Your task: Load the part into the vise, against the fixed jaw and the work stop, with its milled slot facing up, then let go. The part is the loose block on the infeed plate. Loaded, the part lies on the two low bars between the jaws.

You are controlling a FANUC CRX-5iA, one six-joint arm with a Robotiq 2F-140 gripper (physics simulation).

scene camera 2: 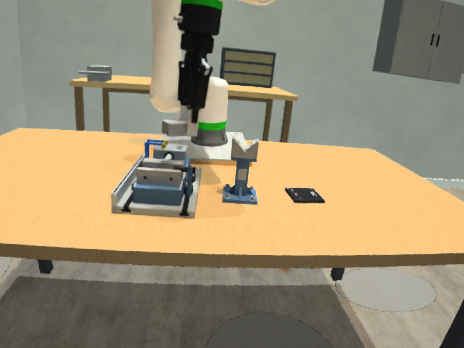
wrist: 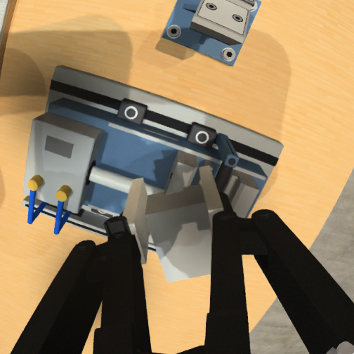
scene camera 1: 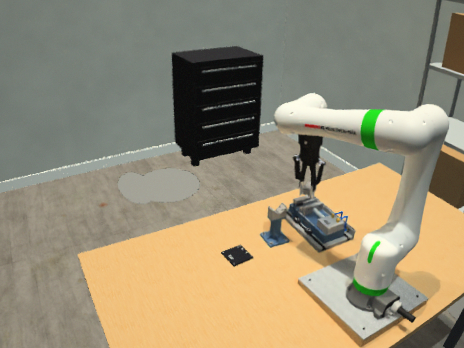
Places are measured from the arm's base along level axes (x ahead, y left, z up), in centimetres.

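Pixels of known places: gripper, fingertip midpoint: (scene camera 2: 187,133) (scene camera 1: 306,195); arm's base at its link origin: (scene camera 2: 209,140) (scene camera 1: 366,296).
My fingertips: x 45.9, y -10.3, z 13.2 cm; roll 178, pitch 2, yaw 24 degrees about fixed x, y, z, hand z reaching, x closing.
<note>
Ahead of a thing's pixels: the offset from my fingertips to its top centre. Level surfaces: height alone.
My gripper (scene camera 1: 307,187) (scene camera 2: 193,119) (wrist: 174,189) is shut on the part, a plain grey block @(dz +3.3, dx +1.3, dy -2.6 cm) (scene camera 2: 174,127) (wrist: 182,245), held in the air above the vise @(dz -6.7, dx -2.5, dy -5.7 cm) (scene camera 1: 314,218) (scene camera 2: 159,195) (wrist: 127,150). In the wrist view the block hides part of the jaw area and is turned at an angle to the jaws. The fixed jaw (scene camera 2: 159,176) (wrist: 246,196) is at the vise end away from the blue fittings. The dark work stop rod with its blue bracket (wrist: 227,154) is beside the jaw gap. The two low bars are mostly hidden. The slot's facing is unclear.
A blue stand with a grey V-shaped top (scene camera 1: 275,225) (scene camera 2: 242,170) (wrist: 220,22) is beside the vise. A small black plate @(dz -15.8, dx -0.2, dy +33.8 cm) (scene camera 1: 237,255) (scene camera 2: 305,195) lies on the table @(dz -16.6 cm) (scene camera 1: 165,290) beyond the stand. Blue tubes with brass fittings (wrist: 62,194) rise at the vise's other end.
</note>
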